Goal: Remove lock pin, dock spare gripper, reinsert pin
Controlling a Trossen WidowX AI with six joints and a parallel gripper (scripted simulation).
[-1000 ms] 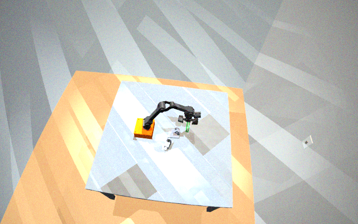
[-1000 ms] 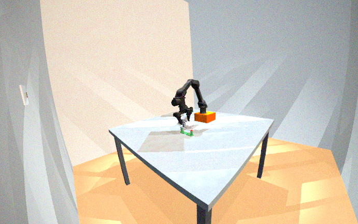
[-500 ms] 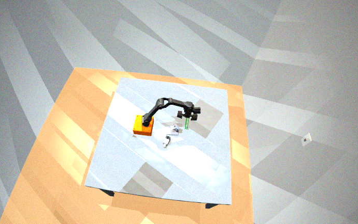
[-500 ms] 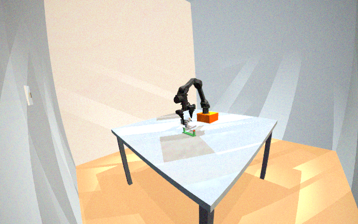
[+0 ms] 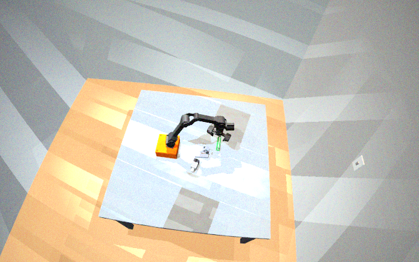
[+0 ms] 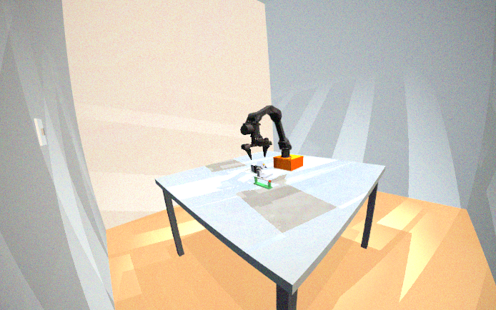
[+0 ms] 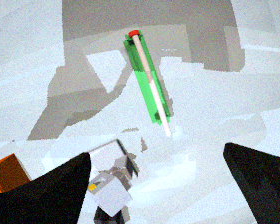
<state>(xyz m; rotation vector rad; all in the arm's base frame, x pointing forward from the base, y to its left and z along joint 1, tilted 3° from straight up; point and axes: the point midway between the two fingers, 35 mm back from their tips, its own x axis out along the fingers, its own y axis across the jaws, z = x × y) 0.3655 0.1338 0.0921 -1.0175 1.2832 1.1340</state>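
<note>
Now: gripper tip 120 mm past the spare gripper, 230 mm to the left of it and 130 mm above it. Round my gripper tip: green bracket 10 mm ahead, 50 mm to the left, 140 mm below; mount 80 mm behind, 80 mm to the right, 110 mm below.
</note>
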